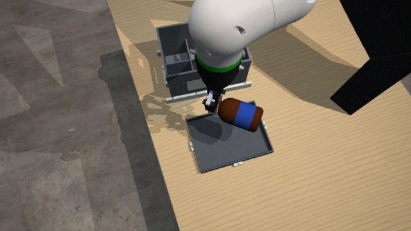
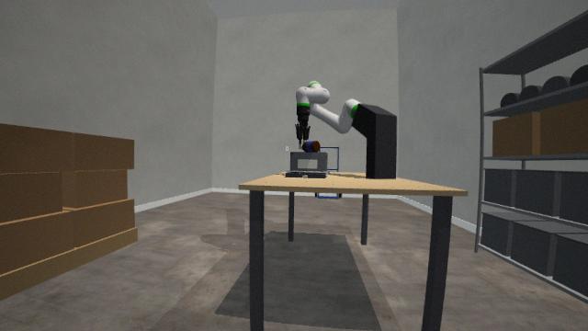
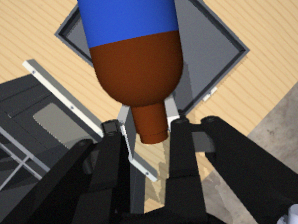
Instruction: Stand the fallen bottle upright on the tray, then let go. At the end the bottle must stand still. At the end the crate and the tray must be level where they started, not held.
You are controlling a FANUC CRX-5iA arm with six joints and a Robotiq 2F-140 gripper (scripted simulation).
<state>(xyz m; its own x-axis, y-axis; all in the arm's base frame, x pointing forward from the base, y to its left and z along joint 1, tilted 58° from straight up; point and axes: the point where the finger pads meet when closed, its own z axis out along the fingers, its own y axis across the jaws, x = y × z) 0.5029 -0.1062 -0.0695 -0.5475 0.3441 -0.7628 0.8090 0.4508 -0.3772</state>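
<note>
Now: hand 3 cm past the bottle, 4 cm to the right of it and 2 cm above it. Also, from my hand: dark grey crate 10 cm behind, 20 cm to the right, 14 cm below; tray 2 cm behind, 6 cm to the left, 21 cm below.
</note>
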